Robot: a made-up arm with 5 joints. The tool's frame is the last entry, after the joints. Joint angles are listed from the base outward.
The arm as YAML. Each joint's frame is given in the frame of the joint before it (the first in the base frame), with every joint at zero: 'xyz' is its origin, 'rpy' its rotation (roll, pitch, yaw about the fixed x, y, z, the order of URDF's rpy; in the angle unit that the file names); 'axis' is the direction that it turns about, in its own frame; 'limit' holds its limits. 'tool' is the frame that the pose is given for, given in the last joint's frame.
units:
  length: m
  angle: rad
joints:
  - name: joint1
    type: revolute
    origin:
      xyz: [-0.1, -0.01, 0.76]
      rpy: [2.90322, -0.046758, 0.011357]
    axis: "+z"
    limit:
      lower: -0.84
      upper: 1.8
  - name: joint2
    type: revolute
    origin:
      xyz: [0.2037, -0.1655, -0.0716]
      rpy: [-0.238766, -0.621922, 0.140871]
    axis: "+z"
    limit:
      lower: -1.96
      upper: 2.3
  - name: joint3
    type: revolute
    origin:
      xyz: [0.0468, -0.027, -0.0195]
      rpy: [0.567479, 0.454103, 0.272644]
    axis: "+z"
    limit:
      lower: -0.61
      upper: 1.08
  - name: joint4
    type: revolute
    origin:
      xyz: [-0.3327, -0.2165, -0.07]
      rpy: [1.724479, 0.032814, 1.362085]
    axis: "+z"
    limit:
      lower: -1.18
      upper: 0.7
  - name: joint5
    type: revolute
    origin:
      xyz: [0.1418, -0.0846, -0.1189]
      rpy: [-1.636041, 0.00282, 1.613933]
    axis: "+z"
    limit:
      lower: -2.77
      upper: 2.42
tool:
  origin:
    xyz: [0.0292, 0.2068, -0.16]
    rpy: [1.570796, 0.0, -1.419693]
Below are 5 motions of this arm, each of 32 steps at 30 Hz.
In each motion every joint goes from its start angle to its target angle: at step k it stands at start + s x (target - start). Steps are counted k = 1, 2, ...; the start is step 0. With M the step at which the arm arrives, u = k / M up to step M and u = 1 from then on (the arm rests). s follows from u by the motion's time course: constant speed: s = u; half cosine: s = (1 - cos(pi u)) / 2; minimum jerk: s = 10 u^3 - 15 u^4 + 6 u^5.
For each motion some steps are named. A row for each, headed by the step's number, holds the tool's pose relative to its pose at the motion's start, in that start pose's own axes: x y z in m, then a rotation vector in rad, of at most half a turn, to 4 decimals.
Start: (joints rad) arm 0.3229 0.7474 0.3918 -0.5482 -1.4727
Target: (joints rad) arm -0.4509 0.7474 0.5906 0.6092 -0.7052
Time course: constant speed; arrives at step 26
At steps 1, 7, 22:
1: -0.0189 -0.0030 0.0096 0.0302 0.0149 -0.0475
7: -0.1256 -0.0130 0.0631 0.2504 0.1185 -0.3094
22: -0.3328 -0.0303 0.1954 1.0418 0.4400 -0.7425

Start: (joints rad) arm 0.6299 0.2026 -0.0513 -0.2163 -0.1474
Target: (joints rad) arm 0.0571 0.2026 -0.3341 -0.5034 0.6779
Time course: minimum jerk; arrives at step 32
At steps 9, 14, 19, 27, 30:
9: -0.0202 -0.0517 0.0297 -0.0307 0.0993 0.1147
14: -0.0368 -0.1423 0.0801 -0.1153 0.2604 0.3052
19: -0.0301 -0.2400 0.1351 -0.2594 0.4226 0.5048
27: -0.0022 -0.3243 0.1855 -0.4520 0.5539 0.6762
30: 0.0011 -0.3310 0.1897 -0.4716 0.5639 0.6899

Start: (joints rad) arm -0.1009 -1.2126 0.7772 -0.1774 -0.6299
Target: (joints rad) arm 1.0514 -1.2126 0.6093 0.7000 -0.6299
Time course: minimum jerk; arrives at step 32
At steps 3, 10, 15, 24, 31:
3: -0.0008 0.0011 -0.0027 0.0062 -0.0050 -0.0089
10: -0.0109 0.0335 -0.0683 0.1574 -0.1367 -0.2147
15: 0.0143 0.0984 -0.1650 0.3883 -0.3746 -0.4901
24: 0.1794 0.1986 -0.2820 0.7795 -0.8925 -0.8416
31: 0.2334 0.2103 -0.2933 0.8632 -1.0273 -0.8939

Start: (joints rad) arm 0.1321 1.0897 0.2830 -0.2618 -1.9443
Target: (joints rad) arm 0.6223 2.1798 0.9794 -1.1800 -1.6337
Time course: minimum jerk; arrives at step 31
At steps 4, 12, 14, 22, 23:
4: 0.0031 0.0091 -0.0016 -0.0257 0.0073 0.0389
12: 0.0190 0.1787 -0.0624 -0.4657 0.1696 0.6241
14: 0.0022 0.2532 -0.1113 -0.6670 0.2565 0.8429
22: -0.1895 0.4223 -0.4280 -1.5795 0.6412 1.4914
23: -0.2118 0.4212 -0.4620 -1.6713 0.6749 1.5279

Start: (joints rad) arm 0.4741 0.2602 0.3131 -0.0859 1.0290
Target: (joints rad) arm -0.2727 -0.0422 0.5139 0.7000 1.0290
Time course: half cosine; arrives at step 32
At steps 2, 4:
2: 0.0006 -0.0054 -0.0020 -0.0031 0.0010 0.0117
4: 0.0026 -0.0212 -0.0078 -0.0123 0.0043 0.0465

